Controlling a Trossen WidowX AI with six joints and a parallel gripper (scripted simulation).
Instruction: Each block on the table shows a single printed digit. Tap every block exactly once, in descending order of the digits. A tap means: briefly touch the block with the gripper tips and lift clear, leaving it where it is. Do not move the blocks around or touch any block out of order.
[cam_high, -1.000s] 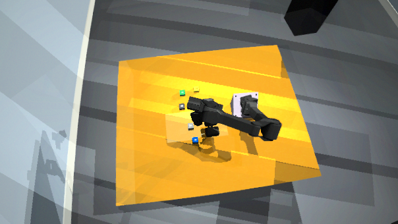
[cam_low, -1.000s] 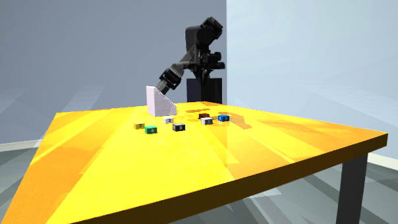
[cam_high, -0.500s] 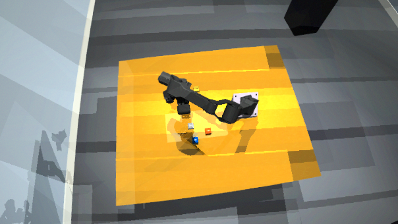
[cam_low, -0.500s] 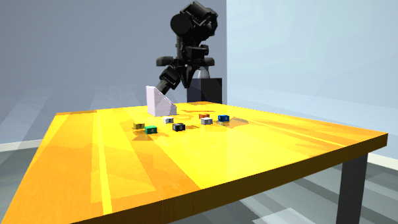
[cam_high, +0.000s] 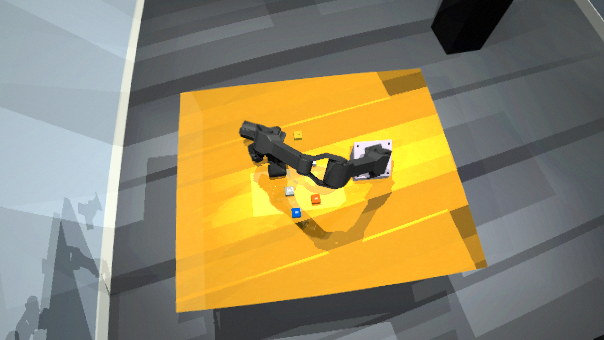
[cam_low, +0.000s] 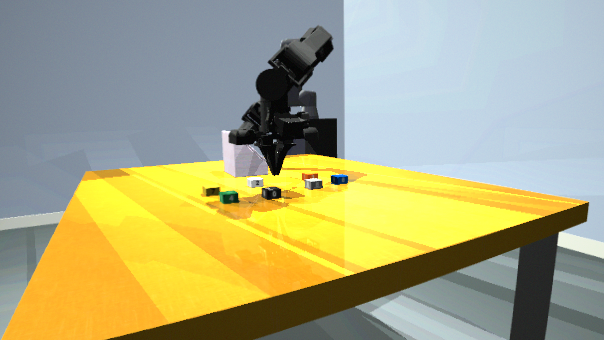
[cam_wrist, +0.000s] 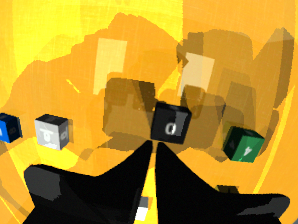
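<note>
My gripper tip is now 3 cm above the black block and 1 cm to the left of it. Also, from my gripper tip: grey block: 12 cm to the left, 3 cm below, 2 cm behind; then green block: 10 cm to the right, 3 cm below, 2 cm behind; then white block: 13 cm behind, 3 cm below, 2 cm to the left.
</note>
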